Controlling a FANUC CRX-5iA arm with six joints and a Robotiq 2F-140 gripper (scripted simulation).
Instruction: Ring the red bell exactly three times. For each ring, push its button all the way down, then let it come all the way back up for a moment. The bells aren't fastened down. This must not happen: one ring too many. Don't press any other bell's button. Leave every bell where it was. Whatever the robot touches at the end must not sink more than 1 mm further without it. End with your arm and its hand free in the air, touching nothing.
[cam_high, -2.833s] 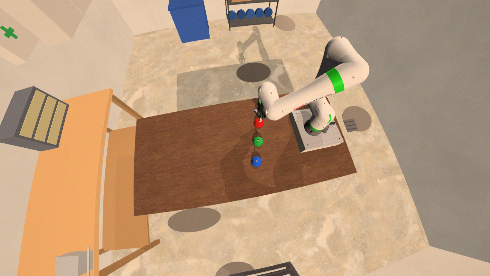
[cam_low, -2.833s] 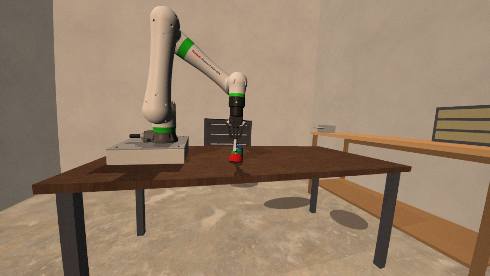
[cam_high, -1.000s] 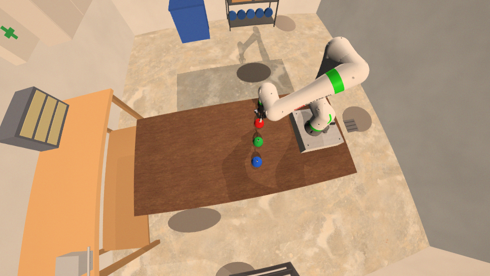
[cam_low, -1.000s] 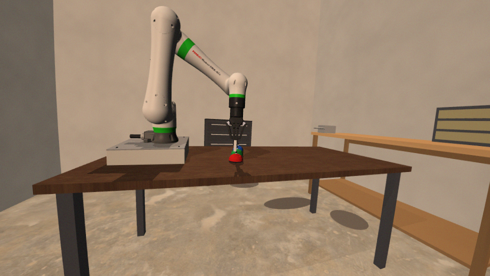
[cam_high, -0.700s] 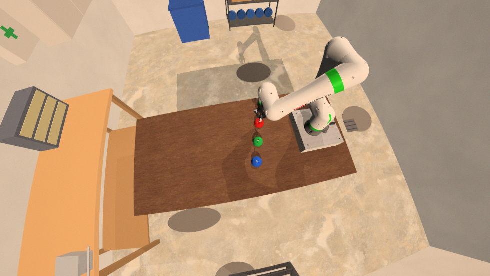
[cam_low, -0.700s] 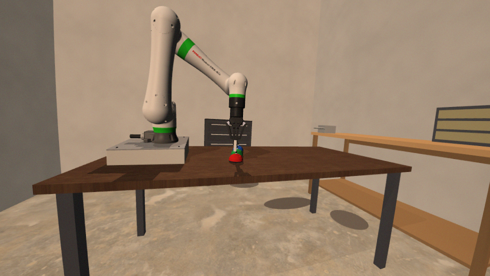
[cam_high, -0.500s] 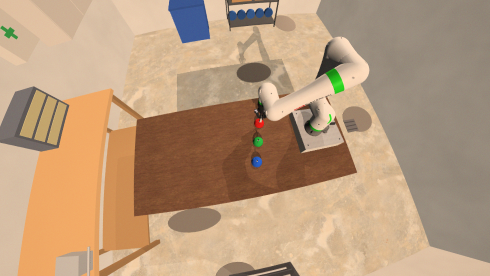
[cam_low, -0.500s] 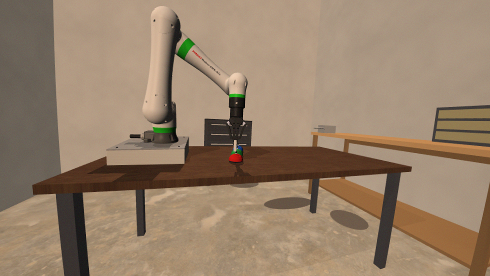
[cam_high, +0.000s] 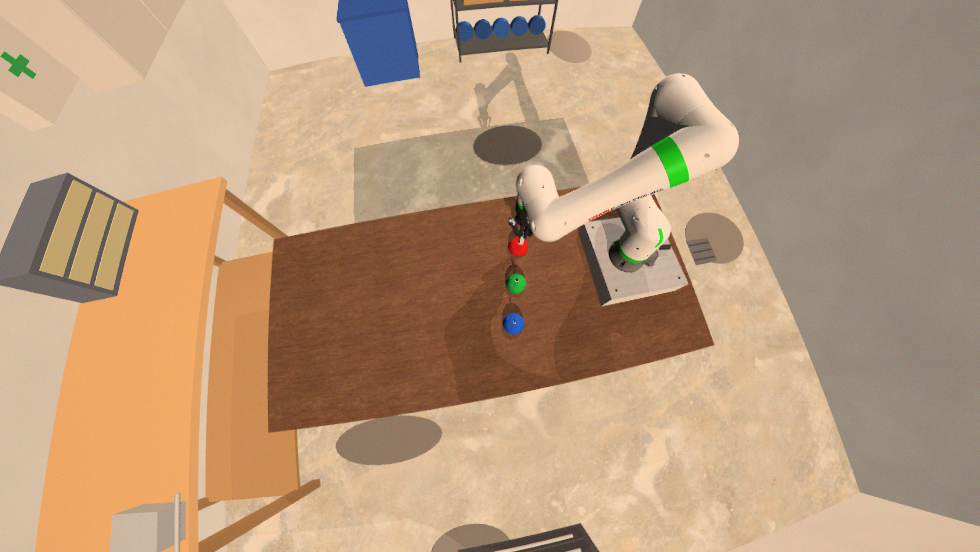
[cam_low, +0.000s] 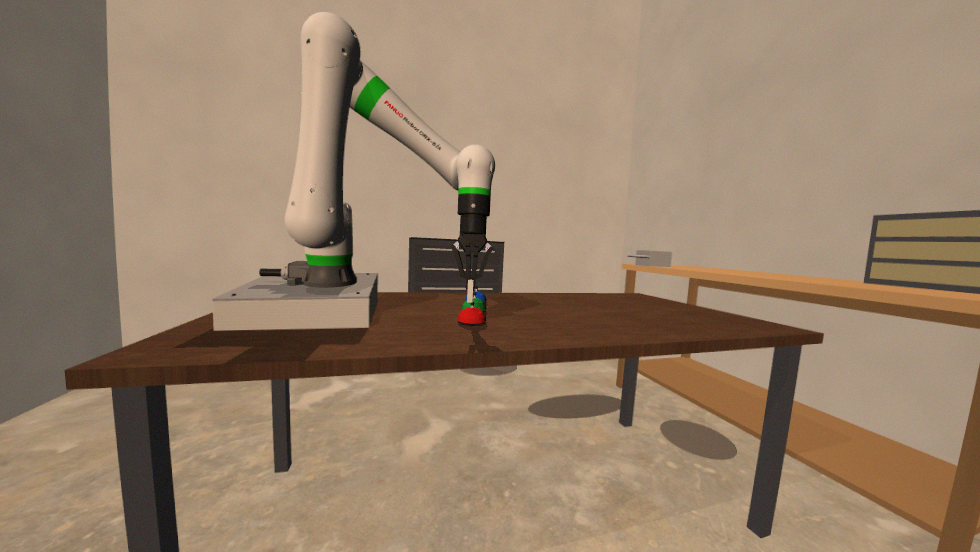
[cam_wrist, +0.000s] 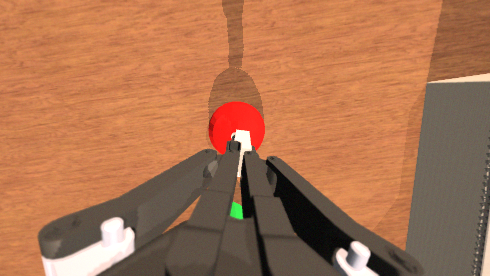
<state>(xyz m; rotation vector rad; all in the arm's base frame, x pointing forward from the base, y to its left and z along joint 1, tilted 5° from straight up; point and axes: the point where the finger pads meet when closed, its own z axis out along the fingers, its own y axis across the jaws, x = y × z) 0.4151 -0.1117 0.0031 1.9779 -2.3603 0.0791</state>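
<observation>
Now: hand 1 cm short of the red bell and 6 cm above it. Round my hand: blue bell: 7 cm ahead, 33 cm to the left, 6 cm below; green bell: 4 cm ahead, 16 cm to the left, 6 cm below.
</observation>
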